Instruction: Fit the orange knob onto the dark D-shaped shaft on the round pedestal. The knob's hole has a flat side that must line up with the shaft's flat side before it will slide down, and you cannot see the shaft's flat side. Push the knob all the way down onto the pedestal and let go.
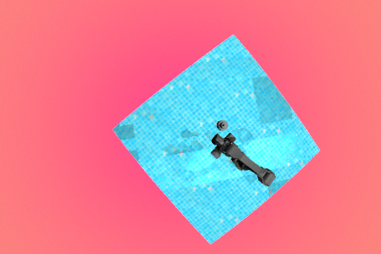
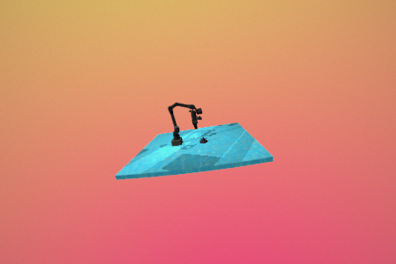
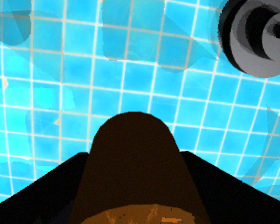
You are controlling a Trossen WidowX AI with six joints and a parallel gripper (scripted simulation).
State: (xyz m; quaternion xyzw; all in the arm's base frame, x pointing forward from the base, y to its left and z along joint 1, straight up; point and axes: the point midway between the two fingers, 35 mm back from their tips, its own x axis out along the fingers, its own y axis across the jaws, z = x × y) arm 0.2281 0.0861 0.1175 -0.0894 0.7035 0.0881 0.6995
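Right now the round pedestal is 9 cm ahead of my gripper tip, 12 cm to the right of it and 11 cm below it. The rest, counted from my gripper tip: orange knob: 2 cm above.
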